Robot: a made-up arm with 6 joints.
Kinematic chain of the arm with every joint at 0, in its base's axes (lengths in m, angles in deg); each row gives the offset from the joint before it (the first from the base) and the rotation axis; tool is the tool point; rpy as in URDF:
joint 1: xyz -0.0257 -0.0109 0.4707 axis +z
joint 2: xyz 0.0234 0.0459 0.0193 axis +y
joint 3: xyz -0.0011 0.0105 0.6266 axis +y
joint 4: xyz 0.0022 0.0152 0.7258 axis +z
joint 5: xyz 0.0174 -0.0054 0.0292 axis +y
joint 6: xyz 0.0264 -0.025 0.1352 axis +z
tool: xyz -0.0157 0.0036 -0.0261 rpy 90 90 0
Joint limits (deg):
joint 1: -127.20..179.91
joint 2: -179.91..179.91
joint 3: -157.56..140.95
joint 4: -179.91..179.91
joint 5: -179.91..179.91
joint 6: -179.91..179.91
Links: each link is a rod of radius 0.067 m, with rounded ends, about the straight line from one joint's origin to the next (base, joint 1, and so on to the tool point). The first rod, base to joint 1, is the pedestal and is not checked.
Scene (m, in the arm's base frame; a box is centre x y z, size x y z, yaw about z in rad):
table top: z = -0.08
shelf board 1: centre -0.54 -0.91 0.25 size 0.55 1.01 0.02 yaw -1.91
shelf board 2: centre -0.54 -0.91 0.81 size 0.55 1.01 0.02 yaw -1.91
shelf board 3: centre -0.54 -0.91 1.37 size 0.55 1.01 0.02 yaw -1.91
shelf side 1: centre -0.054 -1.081 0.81 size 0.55 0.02 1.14 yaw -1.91
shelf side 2: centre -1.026 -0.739 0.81 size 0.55 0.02 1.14 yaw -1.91
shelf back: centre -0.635 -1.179 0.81 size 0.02 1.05 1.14 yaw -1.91
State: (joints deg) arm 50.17 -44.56 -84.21 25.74 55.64 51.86
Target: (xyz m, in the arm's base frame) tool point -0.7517 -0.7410 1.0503
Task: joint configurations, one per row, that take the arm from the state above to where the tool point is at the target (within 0.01 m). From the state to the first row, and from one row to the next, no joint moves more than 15 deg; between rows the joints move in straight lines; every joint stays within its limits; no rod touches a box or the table.
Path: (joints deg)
1: 46.24 -35.45 -98.19 26.30 57.92 51.89
2: 42.30 -26.34 -112.16 26.85 60.21 51.93
3: 38.37 -17.23 -126.14 27.41 62.49 51.96
4: 37.65 -3.42 -119.99 27.39 64.49 52.17
5: 36.94 10.39 -113.84 27.37 66.49 52.39
6: 41.27 -0.53 -101.86 26.74 63.76 52.30
7: 45.60 -11.44 -89.88 26.10 61.02 52.22
8: 49.92 -22.36 -77.90 25.47 58.28 52.13

